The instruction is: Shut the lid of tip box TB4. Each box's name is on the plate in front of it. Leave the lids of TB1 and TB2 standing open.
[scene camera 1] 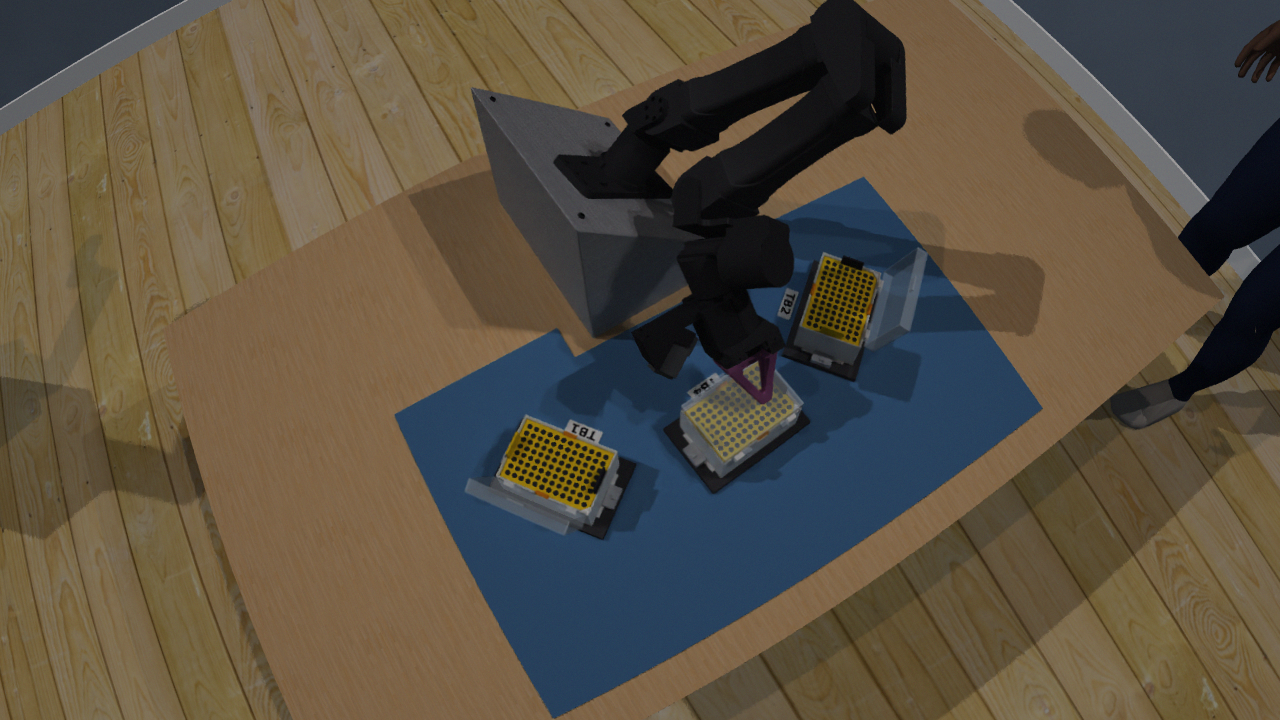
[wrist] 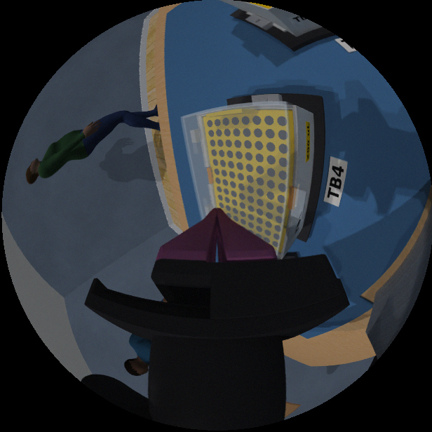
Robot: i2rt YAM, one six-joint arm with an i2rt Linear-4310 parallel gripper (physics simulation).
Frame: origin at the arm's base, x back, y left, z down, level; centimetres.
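Seen in the pictures: gripper, fingertip midpoint: [scene camera 1: 766, 401]; arm's base, origin of the base link: [scene camera 1: 615, 180].
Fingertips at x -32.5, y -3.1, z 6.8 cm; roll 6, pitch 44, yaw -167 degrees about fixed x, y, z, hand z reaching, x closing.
Offsets run from my fingertips to a thing's top centre. "pt": to the spot under its first point. Level surfaces: height alone.
Tip box TB4 {dy -2.2, dx +2.7, dz +0.2 cm} [scene camera 1: 738, 425] [wrist: 250, 160] stands on a dark base with its clear lid lying over the yellow tip rack. I cannot tell if the lid is fully seated. Its name plate [wrist: 335, 181] shows in the wrist view. My gripper [scene camera 1: 762, 399] [wrist: 216, 214] is shut and empty, its purple fingertips together at the lid's top near one end; whether they touch it is hard to tell. Tip box TB1 {dy -23.5, dx +9.9, dz +0.5 cm} [scene camera 1: 556, 463] has its clear lid {pt dy -30.5, dx +5.9, dz -6.5 cm} [scene camera 1: 517, 506] standing open. Tip box TB2 {dy +18.1, dx +4.7, dz +0.5 cm} [scene camera 1: 839, 304] has its clear lid [scene camera 1: 899, 300] standing open.
The boxes stand on a blue mat {dz +7.9 cm} [scene camera 1: 698, 573] on the wooden table {dz +8.2 cm} [scene camera 1: 295, 501]. The grey arm pedestal [scene camera 1: 546, 223] stands behind the mat. TB2 is close beside TB4 and the arm. A person [wrist: 65, 150] stands beyond the table edge.
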